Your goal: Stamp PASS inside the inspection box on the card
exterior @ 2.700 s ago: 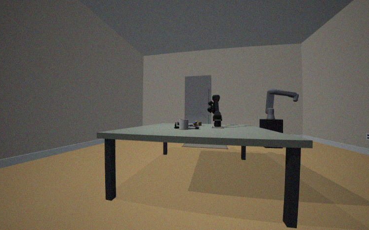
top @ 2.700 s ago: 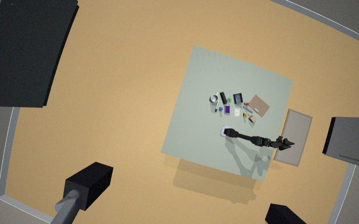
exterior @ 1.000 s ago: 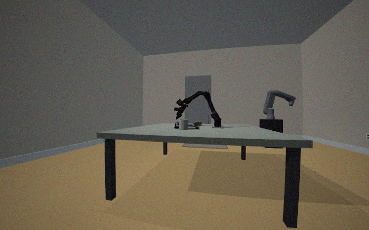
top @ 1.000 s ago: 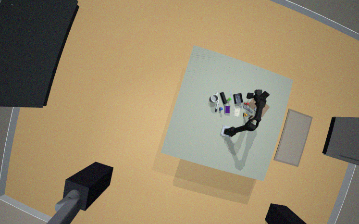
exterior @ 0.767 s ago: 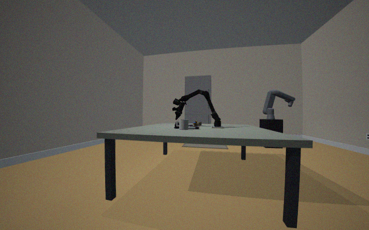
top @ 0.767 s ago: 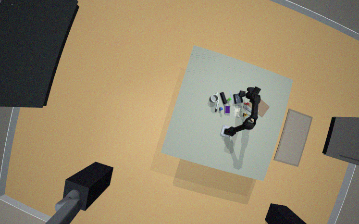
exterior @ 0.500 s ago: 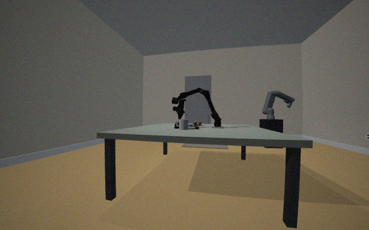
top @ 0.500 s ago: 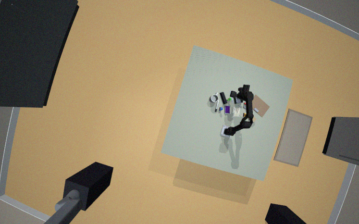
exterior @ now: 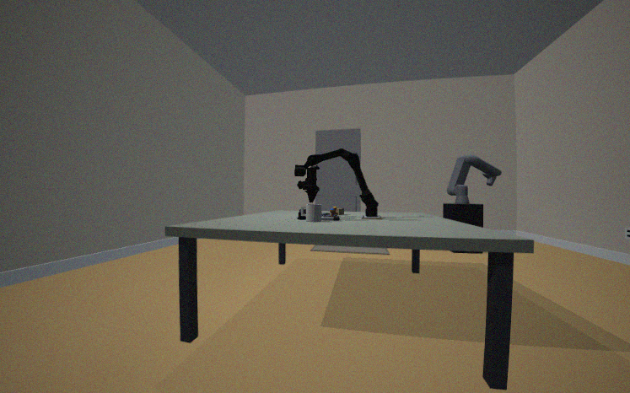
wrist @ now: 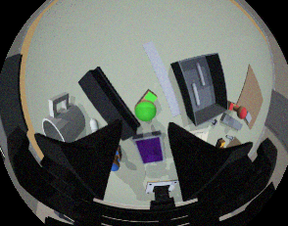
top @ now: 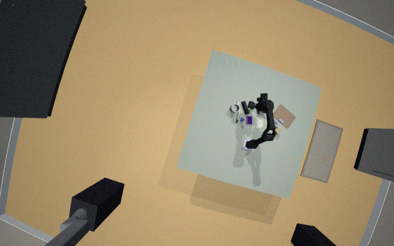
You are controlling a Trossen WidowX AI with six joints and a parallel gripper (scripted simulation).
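My gripper tip is 7 cm above the green-knobbed stamp. Round my gripper tip: black bar 6 cm to the left, 8 cm below; black tray 4 cm ahead, 10 cm to the right, 8 cm below; grey ruler 4 cm ahead, 3 cm to the right, 9 cm below.
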